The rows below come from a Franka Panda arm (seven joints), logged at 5 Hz.
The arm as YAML. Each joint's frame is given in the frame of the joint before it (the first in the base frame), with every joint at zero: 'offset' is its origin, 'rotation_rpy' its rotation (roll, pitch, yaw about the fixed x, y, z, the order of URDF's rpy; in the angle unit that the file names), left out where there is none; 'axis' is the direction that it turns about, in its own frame. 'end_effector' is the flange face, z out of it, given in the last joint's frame.
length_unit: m
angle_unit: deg
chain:
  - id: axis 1
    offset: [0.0, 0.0, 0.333]
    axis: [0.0, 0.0, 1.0]
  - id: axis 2
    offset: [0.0, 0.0, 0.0]
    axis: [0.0, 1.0, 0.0]
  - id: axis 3
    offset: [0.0, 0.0, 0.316]
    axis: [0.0, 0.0, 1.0]
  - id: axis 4
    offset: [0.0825, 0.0, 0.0]
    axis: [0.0, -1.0, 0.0]
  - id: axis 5
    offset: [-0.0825, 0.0, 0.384]
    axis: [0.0, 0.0, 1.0]
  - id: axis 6
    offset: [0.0, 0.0, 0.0]
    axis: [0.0, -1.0, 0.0]
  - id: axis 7
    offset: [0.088, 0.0, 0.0]
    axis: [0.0, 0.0, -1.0]
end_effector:
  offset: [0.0, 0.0, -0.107]
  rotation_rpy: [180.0, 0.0, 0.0]
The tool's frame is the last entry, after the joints.
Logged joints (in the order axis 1, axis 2, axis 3, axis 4, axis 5, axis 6, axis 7), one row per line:
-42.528, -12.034, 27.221, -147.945, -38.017, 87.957, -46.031
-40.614, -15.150, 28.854, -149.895, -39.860, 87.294, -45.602
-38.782, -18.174, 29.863, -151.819, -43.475, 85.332, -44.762
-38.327, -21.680, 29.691, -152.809, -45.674, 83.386, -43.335
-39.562, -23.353, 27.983, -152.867, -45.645, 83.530, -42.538
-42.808, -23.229, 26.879, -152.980, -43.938, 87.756, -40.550
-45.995, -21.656, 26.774, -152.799, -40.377, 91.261, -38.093
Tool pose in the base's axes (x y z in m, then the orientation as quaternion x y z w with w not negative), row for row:
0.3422, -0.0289, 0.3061, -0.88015, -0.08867, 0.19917, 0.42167
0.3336, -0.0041, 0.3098, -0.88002, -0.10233, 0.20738, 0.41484
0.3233, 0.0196, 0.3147, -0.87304, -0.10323, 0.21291, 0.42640
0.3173, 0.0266, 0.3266, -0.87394, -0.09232, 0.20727, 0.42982
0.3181, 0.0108, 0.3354, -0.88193, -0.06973, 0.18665, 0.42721
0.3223, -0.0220, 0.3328, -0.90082, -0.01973, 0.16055, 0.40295
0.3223, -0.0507, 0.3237, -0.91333, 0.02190, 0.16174, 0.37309
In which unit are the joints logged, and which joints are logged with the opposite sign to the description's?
The joints are logged in degrees. Opposite sign: axis 5.
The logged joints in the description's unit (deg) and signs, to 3 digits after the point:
-42.528, -12.034, 27.221, -147.945, 38.017, 87.957, -46.031
-40.614, -15.150, 28.854, -149.895, 39.860, 87.294, -45.602
-38.782, -18.174, 29.863, -151.819, 43.475, 85.332, -44.762
-38.327, -21.680, 29.691, -152.809, 45.674, 83.386, -43.335
-39.562, -23.353, 27.983, -152.867, 45.645, 83.530, -42.538
-42.808, -23.229, 26.879, -152.980, 43.938, 87.756, -40.550
-45.995, -21.656, 26.774, -152.799, 40.377, 91.261, -38.093

